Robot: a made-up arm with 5 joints. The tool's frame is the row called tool. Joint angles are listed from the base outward. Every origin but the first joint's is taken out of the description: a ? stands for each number. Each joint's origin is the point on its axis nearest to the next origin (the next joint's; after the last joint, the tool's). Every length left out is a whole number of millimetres.
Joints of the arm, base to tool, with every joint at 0 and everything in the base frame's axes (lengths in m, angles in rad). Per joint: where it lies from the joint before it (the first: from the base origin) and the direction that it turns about. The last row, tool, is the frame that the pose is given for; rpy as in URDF.
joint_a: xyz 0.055 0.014 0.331 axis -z
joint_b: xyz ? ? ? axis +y
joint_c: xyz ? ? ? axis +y
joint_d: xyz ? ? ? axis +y
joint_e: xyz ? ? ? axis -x
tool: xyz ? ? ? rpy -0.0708 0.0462 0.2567
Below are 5 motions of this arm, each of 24 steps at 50 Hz.
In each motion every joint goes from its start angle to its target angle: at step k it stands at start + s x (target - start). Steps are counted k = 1, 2, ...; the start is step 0. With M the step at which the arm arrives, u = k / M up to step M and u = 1 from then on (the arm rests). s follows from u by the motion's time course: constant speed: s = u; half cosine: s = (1 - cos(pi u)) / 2; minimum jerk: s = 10 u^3 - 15 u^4 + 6 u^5.
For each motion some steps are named. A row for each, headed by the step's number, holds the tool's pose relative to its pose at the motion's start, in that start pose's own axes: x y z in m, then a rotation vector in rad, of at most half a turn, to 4 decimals.
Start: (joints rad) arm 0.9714 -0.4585 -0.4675 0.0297 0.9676
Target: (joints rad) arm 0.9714 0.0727 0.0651 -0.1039 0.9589
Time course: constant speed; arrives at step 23
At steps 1, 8, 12, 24:
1: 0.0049 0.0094 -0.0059 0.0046 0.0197 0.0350
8: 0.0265 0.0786 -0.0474 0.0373 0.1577 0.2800
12: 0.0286 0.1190 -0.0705 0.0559 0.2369 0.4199
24: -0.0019 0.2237 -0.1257 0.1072 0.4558 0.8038

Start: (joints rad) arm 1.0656 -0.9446 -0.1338 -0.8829 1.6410
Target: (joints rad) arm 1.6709 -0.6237 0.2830 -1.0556 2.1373
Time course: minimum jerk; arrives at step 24
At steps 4, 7, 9, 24:
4: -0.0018 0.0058 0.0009 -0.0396 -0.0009 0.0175
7: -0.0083 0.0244 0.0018 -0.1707 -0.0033 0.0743
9: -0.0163 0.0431 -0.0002 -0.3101 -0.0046 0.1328
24: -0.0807 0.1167 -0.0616 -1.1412 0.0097 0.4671

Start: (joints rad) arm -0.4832 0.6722 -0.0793 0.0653 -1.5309
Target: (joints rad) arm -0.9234 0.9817 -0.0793 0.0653 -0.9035
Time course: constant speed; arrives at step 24
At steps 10, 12, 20, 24:
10: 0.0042 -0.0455 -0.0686 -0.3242 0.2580 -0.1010
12: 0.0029 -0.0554 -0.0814 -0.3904 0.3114 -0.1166
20: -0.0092 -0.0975 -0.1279 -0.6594 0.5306 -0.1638
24: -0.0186 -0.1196 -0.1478 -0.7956 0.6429 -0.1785

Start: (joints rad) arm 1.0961 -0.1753 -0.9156 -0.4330 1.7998
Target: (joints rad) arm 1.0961 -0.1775 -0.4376 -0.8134 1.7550
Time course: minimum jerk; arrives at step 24
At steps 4, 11, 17, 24:
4: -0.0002 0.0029 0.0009 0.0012 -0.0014 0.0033
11: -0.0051 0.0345 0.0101 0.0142 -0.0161 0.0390
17: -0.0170 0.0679 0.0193 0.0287 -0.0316 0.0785
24: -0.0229 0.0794 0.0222 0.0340 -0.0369 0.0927

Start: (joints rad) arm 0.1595 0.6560 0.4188 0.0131 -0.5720
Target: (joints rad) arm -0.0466 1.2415 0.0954 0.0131 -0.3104
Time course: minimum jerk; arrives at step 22
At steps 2, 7, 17, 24:
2: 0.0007 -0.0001 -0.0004 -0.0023 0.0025 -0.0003
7: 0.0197 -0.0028 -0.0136 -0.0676 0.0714 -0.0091
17: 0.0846 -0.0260 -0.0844 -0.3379 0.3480 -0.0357
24: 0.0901 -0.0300 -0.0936 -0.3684 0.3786 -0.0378

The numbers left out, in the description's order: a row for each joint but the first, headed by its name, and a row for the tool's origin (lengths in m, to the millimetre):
joint_b: 0.002 0.01 0
joint_c: 0.056 0 0.183
joint_d: 0.167 0 0.031
joint_e: 0.032 0 -0.029
tool: 0 0.021 -0.028

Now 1 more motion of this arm.
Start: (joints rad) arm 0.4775 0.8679 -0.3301 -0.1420 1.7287
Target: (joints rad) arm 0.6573 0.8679 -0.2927 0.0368 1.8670
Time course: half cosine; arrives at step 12
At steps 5, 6, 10, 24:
5: -0.0024 0.0105 -0.0222 -0.0151 0.0427 0.0924
6: -0.0035 0.0142 -0.0298 -0.0196 0.0558 0.1250
10: -0.0085 0.0272 -0.0543 -0.0319 0.0923 0.2347
24: -0.0095 0.0292 -0.0579 -0.0335 0.0970 0.2517

